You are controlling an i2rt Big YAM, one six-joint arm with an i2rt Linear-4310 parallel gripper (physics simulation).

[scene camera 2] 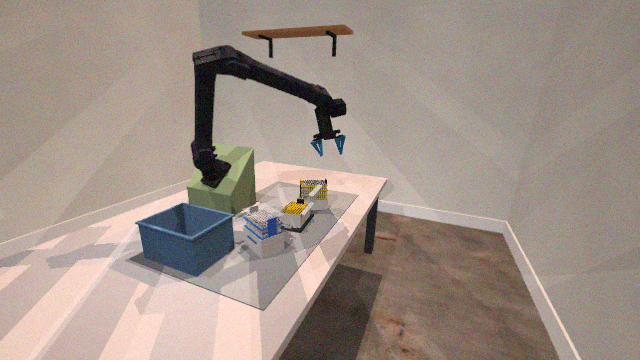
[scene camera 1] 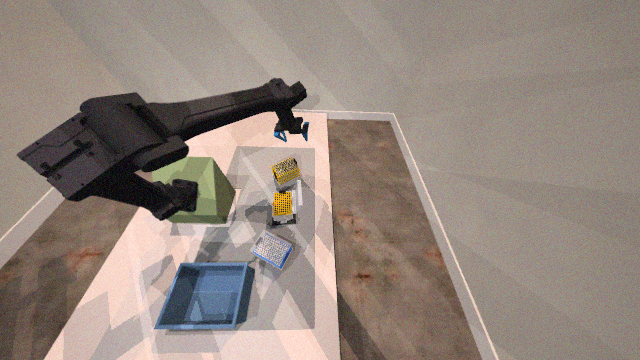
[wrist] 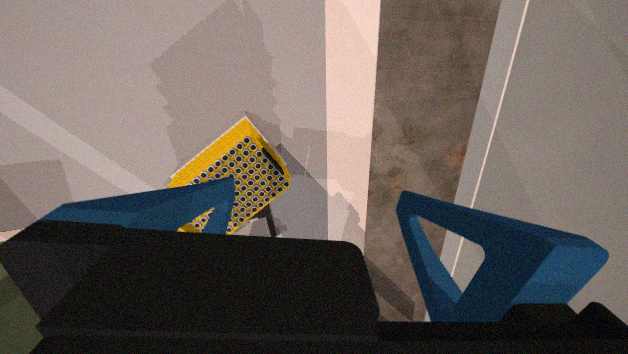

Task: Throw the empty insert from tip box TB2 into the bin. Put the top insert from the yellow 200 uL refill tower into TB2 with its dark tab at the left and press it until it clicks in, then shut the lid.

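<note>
My gripper (scene camera 1: 295,138) (scene camera 2: 331,153) (wrist: 319,194) is open and empty, high above the far end of the mat. The yellow refill tower (scene camera 1: 285,171) (scene camera 2: 314,192) (wrist: 252,175) stands below it, turned at an angle; in the wrist view my left finger hides part of it. A tip box with a yellow insert (scene camera 1: 283,204) (scene camera 2: 296,207) stands beside the tower, its lid (scene camera 1: 299,193) open on the right in scene camera 1. No label is readable on it. The blue bin (scene camera 1: 205,295) (scene camera 2: 185,240) stands at the near left of the mat.
A blue and white tip stack (scene camera 1: 272,249) (scene camera 2: 263,232) stands between the bin and the tip box. The green block (scene camera 1: 220,195) (scene camera 2: 240,175) under the arm's base is left of the boxes. A wooden shelf (scene camera 2: 297,32) hangs on the back wall.
</note>
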